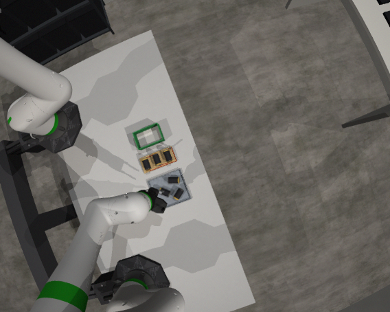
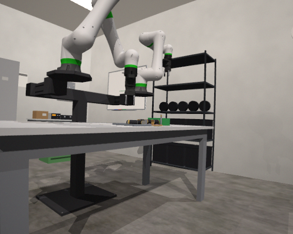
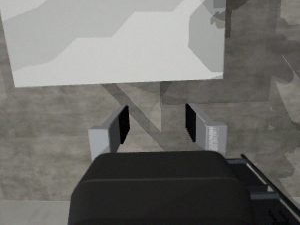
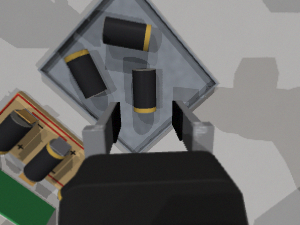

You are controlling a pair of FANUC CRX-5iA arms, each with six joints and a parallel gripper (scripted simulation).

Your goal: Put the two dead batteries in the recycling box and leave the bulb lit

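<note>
Right now my right hand is 3 cm short of the grey tray and 16 cm above it. The rest, counted from my right hand: green recycling box (7 cm ahead, 31 cm to the left, 14 cm below).
</note>
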